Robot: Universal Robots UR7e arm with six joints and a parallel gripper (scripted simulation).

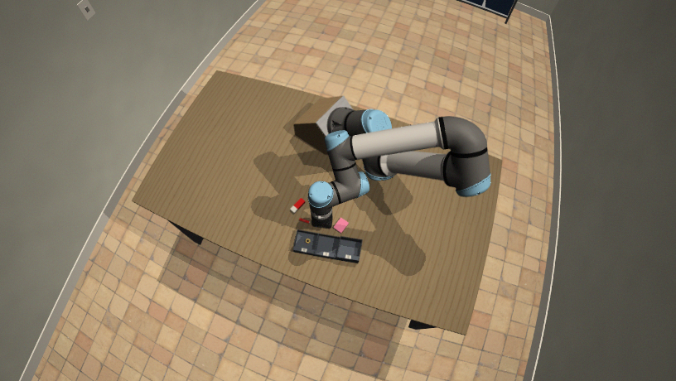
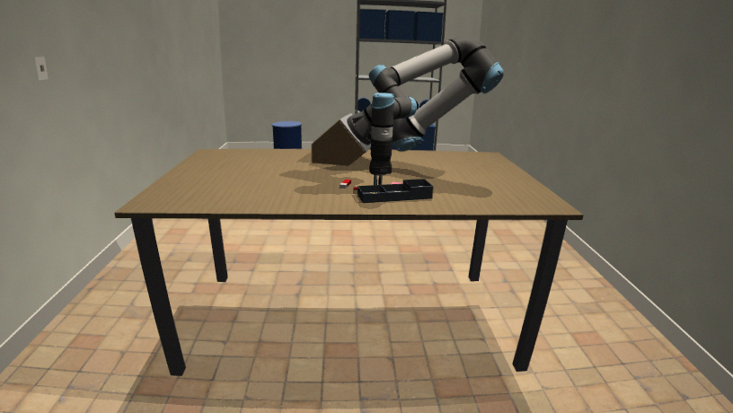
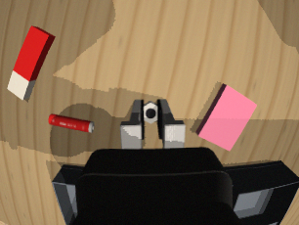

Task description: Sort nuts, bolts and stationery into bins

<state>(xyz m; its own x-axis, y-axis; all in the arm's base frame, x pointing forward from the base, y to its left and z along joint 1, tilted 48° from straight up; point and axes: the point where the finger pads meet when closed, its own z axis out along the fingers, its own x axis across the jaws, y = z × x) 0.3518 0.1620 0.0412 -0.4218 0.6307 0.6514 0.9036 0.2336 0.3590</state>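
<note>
My gripper is now 10 cm short of the brass nut and 1 cm above it. Round my hand: pink flat block (7 cm to the left, 2 cm behind, 1 cm below); red cylinder (6 cm to the right, 4 cm ahead, 1 cm below); white nut (2 cm below).
</note>
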